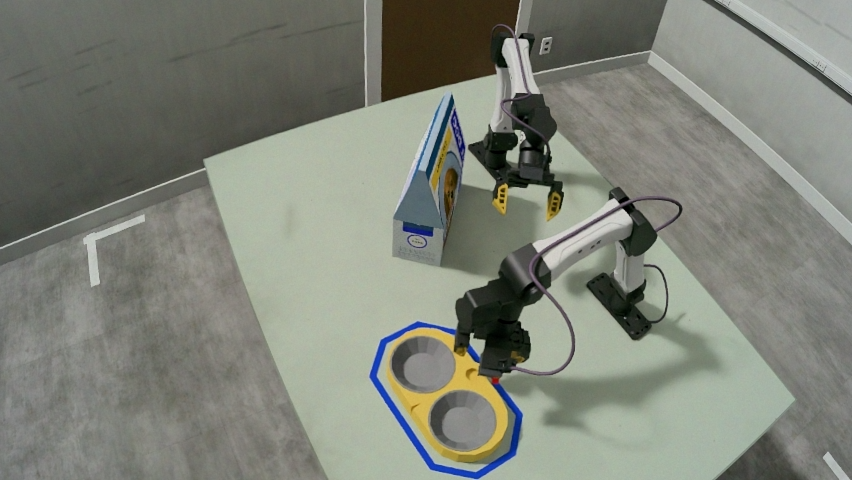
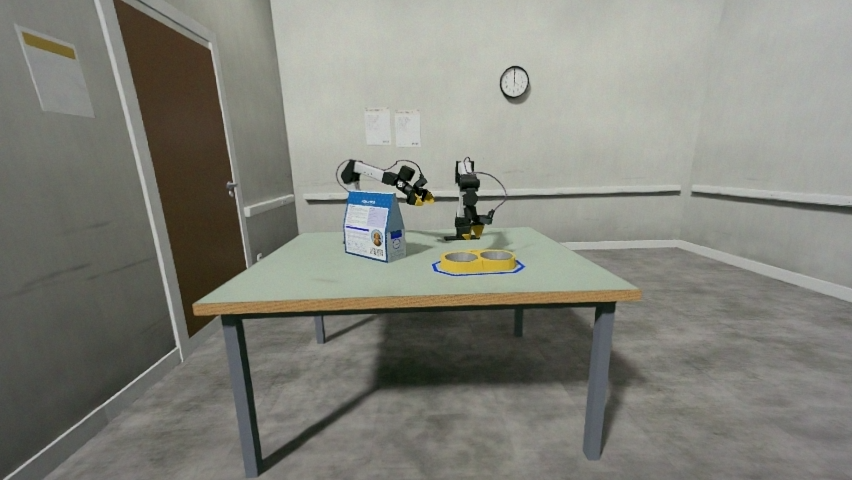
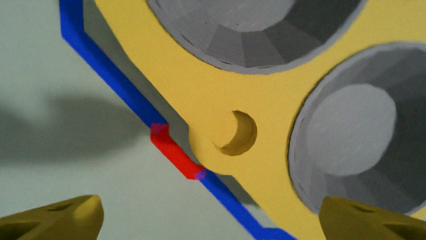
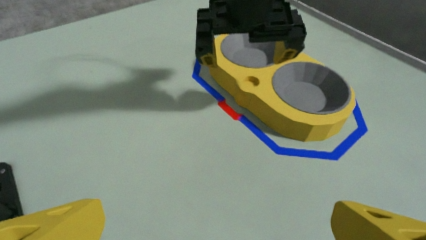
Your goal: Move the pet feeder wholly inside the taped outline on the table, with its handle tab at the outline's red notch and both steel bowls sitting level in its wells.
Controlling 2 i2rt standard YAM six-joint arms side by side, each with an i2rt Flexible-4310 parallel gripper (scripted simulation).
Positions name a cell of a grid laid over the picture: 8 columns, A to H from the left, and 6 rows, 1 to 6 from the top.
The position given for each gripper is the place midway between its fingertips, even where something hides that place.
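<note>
You've got the left gripper (image 1: E5), (image 3: D6), (image 4: E2), and there's the right gripper (image 1: E3), (image 4: E6) too. There's also a yellow pet feeder (image 1: D6), and you can find that feeder (image 2: E4), (image 3: E4), (image 4: E3) as well. A white dog food bag (image 1: D3) is there too, but in image 3 the bag is out of frame, and in image 4 the bag is out of frame as well. And there's a blue taped outline (image 1: D5).
</note>
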